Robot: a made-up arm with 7 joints. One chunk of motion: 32 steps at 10 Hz.
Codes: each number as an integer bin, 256 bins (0 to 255) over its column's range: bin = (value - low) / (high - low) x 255, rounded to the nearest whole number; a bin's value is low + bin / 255 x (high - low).
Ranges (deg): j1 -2.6..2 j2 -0.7..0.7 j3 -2..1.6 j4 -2.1..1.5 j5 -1..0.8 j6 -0.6..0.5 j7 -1.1..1
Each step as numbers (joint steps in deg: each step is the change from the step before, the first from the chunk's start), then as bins.
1 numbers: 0.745 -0.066 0.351 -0.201 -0.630 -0.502 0.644
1 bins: 185 115 167 135 52 23 212
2 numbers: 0.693 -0.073 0.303 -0.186 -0.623 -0.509 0.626
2 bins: 183 114 163 136 53 21 210
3 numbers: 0.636 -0.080 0.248 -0.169 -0.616 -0.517 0.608
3 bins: 179 113 159 137 54 19 207
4 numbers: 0.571 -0.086 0.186 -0.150 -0.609 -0.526 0.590
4 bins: 176 112 155 138 55 17 205
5 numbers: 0.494 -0.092 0.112 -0.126 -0.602 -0.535 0.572
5 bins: 172 111 150 140 56 15 203
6 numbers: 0.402 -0.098 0.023 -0.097 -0.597 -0.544 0.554
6 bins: 166 110 143 142 57 13 201
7 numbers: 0.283 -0.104 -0.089 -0.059 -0.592 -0.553 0.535
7 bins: 160 109 135 145 58 11 199
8 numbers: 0.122 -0.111 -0.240 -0.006 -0.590 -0.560 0.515
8 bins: 151 107 125 148 58 9 196
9 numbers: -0.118 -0.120 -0.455 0.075 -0.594 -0.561 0.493
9 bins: 138 106 109 154 58 9 193
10 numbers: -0.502 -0.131 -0.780 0.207 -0.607 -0.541 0.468
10 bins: 116 104 86 163 56 14 190
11 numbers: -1.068 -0.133 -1.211 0.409 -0.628 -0.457 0.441
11 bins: 85 103 56 178 53 33 187
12 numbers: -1.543 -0.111 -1.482 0.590 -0.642 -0.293 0.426
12 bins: 59 107 37 191 51 71 185
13 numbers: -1.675 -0.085 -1.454 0.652 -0.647 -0.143 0.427
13 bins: 51 112 39 195 50 106 185
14 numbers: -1.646 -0.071 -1.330 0.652 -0.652 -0.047 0.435
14 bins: 53 115 47 195 49 128 186
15 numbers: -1.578 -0.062 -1.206 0.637 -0.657 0.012 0.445
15 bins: 57 116 56 194 49 142 188
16 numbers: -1.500 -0.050 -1.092 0.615 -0.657 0.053 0.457
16 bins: 61 118 64 192 49 151 189
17 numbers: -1.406 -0.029 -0.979 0.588 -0.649 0.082 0.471
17 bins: 66 122 72 190 50 158 191
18 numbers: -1.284 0.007 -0.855 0.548 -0.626 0.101 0.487
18 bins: 73 129 81 188 53 163 193
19 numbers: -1.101 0.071 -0.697 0.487 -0.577 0.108 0.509
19 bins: 83 140 92 183 60 164 195
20 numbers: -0.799 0.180 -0.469 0.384 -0.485 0.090 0.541
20 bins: 100 160 108 176 73 160 199
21 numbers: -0.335 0.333 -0.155 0.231 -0.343 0.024 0.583
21 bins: 126 188 131 165 93 145 204
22 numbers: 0.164 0.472 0.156 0.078 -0.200 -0.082 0.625
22 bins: 153 213 153 154 113 120 209
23 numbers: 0.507 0.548 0.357 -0.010 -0.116 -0.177 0.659
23 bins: 172 227 167 148 125 98 214
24 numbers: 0.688 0.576 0.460 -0.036 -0.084 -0.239 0.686
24 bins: 182 232 174 146 130 84 217
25 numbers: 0.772 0.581 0.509 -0.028 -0.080 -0.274 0.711
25 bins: 187 233 178 147 130 76 220
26 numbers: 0.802 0.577 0.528 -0.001 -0.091 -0.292 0.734
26 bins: 189 233 179 149 129 71 223
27 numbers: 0.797 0.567 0.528 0.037 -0.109 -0.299 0.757
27 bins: 188 231 179 151 126 70 225
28 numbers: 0.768 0.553 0.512 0.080 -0.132 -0.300 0.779
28 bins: 187 228 178 154 123 70 228
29 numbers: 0.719 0.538 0.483 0.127 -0.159 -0.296 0.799
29 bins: 184 225 176 158 119 70 231
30 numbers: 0.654 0.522 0.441 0.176 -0.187 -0.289 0.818
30 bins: 180 223 173 161 115 72 233
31 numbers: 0.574 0.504 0.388 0.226 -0.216 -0.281 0.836
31 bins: 176 219 169 165 111 74 235
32 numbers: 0.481 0.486 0.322 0.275 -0.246 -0.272 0.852
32 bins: 171 216 164 168 107 76 237
